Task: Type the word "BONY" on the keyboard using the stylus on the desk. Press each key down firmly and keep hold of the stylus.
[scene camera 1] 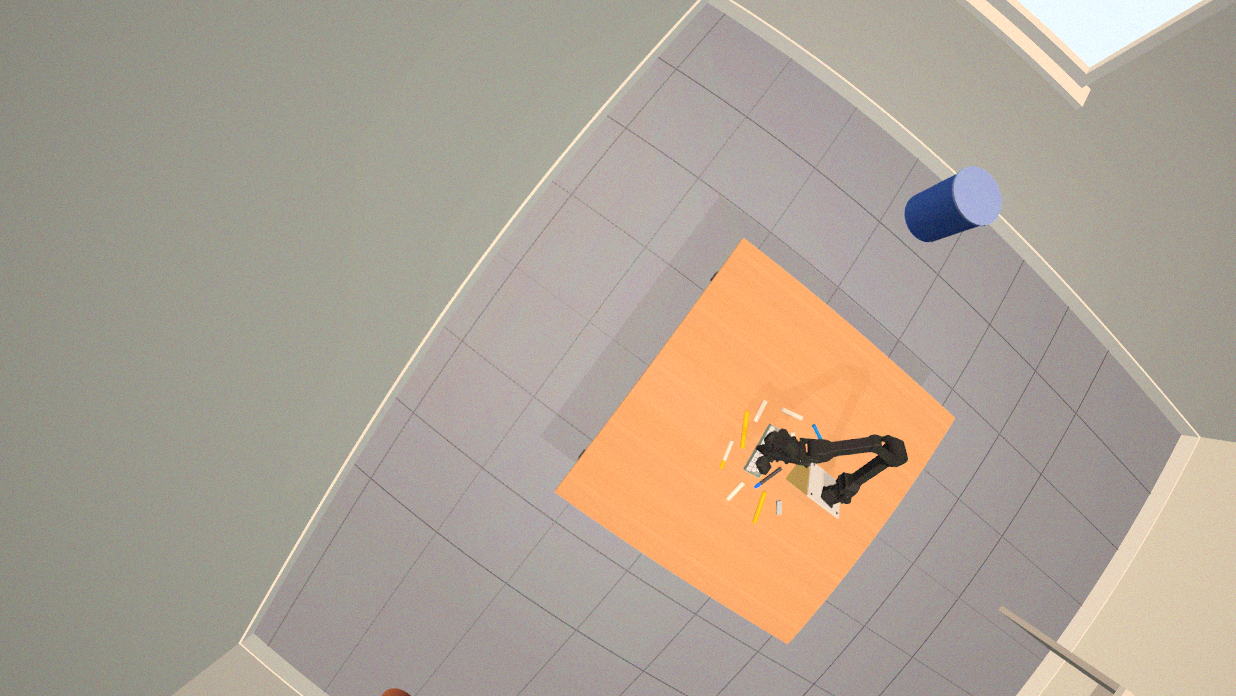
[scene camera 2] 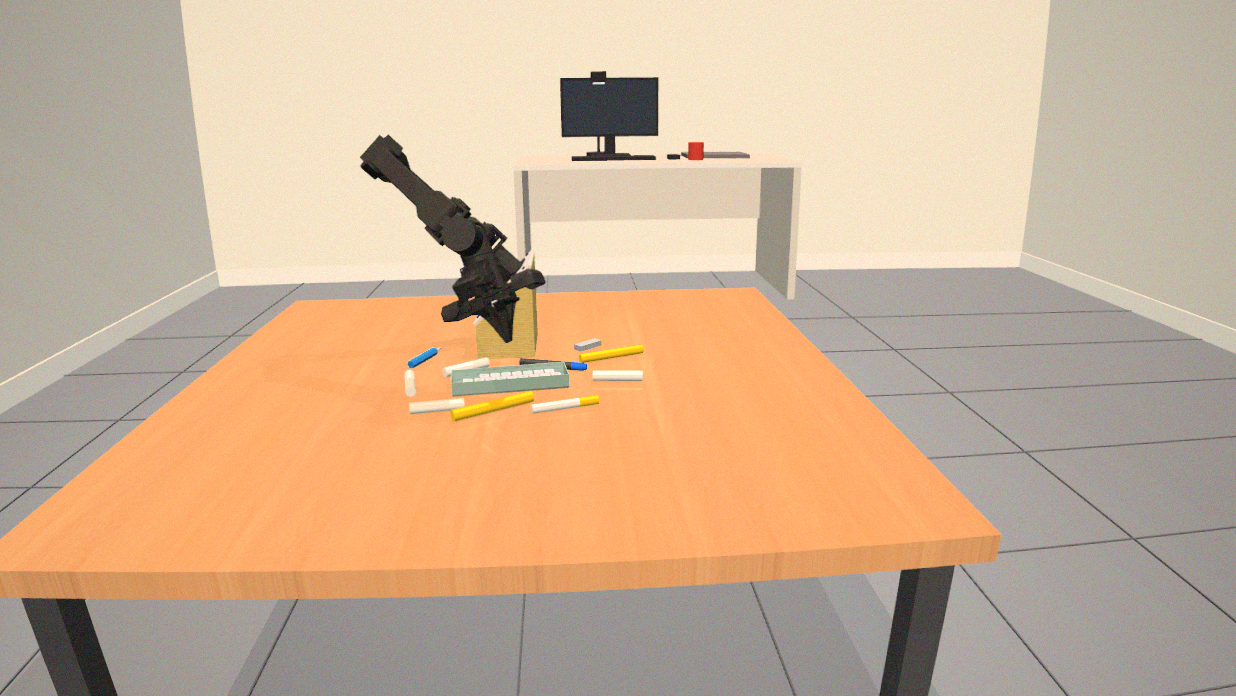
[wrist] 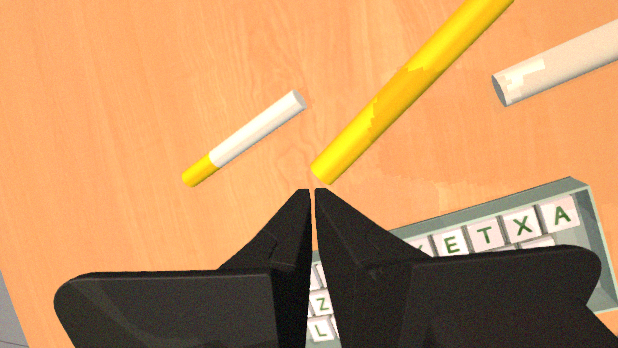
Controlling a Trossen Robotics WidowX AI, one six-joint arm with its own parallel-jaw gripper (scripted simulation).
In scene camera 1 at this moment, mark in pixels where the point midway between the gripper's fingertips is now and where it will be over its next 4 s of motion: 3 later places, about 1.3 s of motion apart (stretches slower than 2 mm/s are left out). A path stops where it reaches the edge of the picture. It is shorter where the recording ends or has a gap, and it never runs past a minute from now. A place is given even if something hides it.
The gripper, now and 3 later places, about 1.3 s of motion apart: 756, 447; 767, 452; 770, 462; 783, 454
